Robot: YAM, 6 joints.
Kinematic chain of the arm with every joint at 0, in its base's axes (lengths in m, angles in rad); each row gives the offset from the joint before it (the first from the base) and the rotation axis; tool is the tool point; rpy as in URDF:
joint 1: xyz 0 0 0.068 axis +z
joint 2: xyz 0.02 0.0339 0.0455 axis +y
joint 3: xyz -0.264 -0.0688 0 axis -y
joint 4: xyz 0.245 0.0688 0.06 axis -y
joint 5: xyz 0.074 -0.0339 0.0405 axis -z
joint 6: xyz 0.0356 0 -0.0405 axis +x
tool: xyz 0 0 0 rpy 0 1.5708 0
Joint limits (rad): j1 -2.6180..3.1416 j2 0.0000..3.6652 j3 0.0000..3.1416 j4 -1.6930..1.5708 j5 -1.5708..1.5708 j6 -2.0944..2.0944
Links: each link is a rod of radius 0.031 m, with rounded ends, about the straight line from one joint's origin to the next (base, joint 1, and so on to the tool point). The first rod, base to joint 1, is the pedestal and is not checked.
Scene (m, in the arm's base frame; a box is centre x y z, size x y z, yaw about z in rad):
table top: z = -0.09
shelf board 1: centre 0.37 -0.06 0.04 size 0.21 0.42 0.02 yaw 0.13
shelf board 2: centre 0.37 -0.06 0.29 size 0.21 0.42 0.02 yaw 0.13
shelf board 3: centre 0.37 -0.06 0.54 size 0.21 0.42 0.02 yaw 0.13
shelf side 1: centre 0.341 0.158 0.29 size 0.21 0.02 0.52 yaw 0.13
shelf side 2: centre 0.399 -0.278 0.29 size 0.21 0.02 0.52 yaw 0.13
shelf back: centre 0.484 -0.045 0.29 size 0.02 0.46 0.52 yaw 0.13
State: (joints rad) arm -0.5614 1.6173 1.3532 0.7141 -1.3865 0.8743
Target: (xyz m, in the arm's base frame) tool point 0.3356 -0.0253 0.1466
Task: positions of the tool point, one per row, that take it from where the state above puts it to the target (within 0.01 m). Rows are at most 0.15 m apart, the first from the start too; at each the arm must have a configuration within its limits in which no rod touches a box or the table.
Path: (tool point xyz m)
1: 0.2485 -0.1786 0.4111
2: 0.1818 -0.1786 0.4062
3: 0.2018 -0.1488 0.3134
4: 0.1965 -0.1017 0.2245
5: 0.1619 -0.0480 0.1466
6: 0.2173 -0.0518 0.1592
7: 0.2767 -0.0447 0.1593
8: 0.3356 -0.0253 0.1466

